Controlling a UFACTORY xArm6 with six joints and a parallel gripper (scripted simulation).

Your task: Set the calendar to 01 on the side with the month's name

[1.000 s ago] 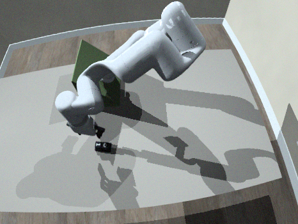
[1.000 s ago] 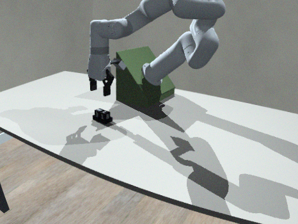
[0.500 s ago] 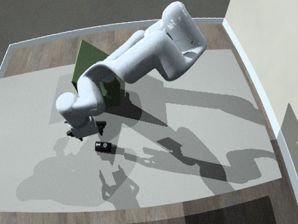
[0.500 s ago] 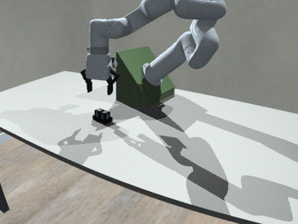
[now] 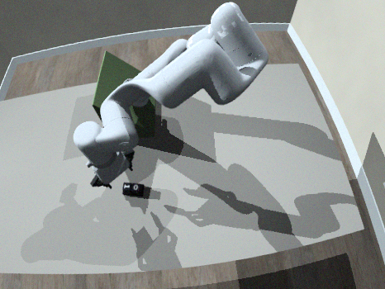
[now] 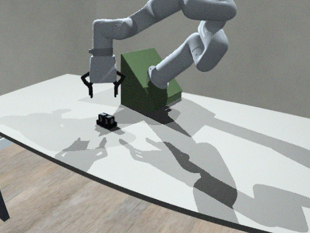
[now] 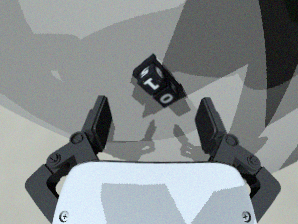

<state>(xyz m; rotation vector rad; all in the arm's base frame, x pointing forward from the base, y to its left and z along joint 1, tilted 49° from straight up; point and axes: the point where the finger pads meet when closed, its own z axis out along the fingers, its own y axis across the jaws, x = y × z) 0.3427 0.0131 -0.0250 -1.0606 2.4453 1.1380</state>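
The black cube is 10 mm ahead of my hand, 40 mm to the left of it and 90 mm below it. Also, from my hand: black tray (10 mm ahead, 30 mm to the left, 110 mm below).
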